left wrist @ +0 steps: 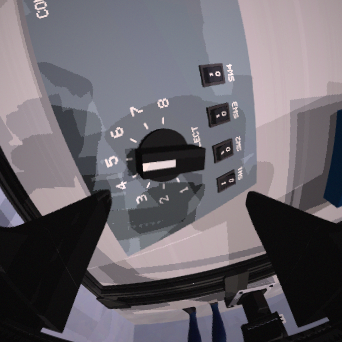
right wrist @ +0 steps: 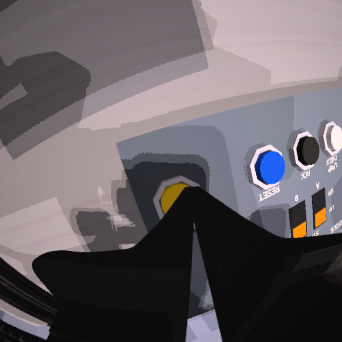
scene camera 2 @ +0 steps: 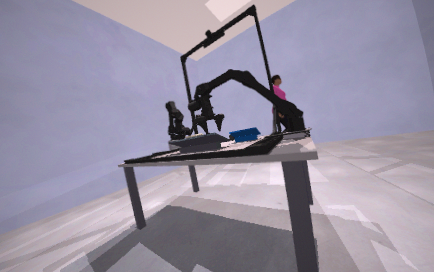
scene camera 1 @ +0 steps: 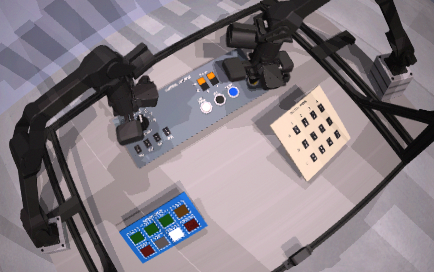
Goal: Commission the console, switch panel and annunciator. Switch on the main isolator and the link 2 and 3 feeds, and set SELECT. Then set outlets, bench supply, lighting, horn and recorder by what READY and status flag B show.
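Pixels of known places: left gripper, fingertip midpoint: [left wrist: 179,197]; right gripper, fingertip midpoint: [right wrist: 191,193] [scene camera 1: 251,82]; left arm's base at its link origin: [left wrist: 250,296] [scene camera 2: 297,130] [scene camera 1: 50,234]; right arm's base at its link origin: [scene camera 2: 173,140] [scene camera 1: 395,65].
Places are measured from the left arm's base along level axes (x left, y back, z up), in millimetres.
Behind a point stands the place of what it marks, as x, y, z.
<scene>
My left gripper [left wrist: 179,197] @[202, -363, 66] [scene camera 2: 212,130] @[202, -363, 66] is open and empty above the SELECT knob [left wrist: 162,155] @[213, -392, 67], whose white-marked end faces between 4 and 5. Switches SW1 [left wrist: 226,181] @[154, -352, 27] to SW4 [left wrist: 212,75] @[177, -439, 28] are beside it on the grey console [scene camera 1: 185,122] @[185, -493, 24]. My right gripper [right wrist: 191,193] @[235, -695, 30] is shut and empty, partly covering a yellow button [right wrist: 171,196] @[235, -707, 30]; contact is unclear. Status flags A [right wrist: 319,210] @[267, -569, 51] [scene camera 1: 201,82] @[270, -566, 52] and B [right wrist: 298,221] @[272, -599, 50] [scene camera 1: 212,77] @[275, -599, 51] show orange at their upper ends in scene camera 1. The annunciator [scene camera 1: 196,212] @[-53, -451, 28] has a bright white lower tile; labels are unreadable. The cream switch panel [scene camera 1: 295,150] @[5, -722, 49] holds rockers whose positions are unclear.
A blue RESET button [right wrist: 271,167] @[222, -640, 35] [scene camera 1: 233,91] @[222, -639, 35], a black ACK button [right wrist: 307,150] @[212, -602, 35] [scene camera 1: 220,99] @[211, -599, 35] and a white button [right wrist: 335,138] @[203, -560, 35] [scene camera 1: 205,106] @[204, -556, 36] lie between the grippers. Black frame bars border the table. A person in pink [scene camera 2: 279,92] stands behind the table.
</scene>
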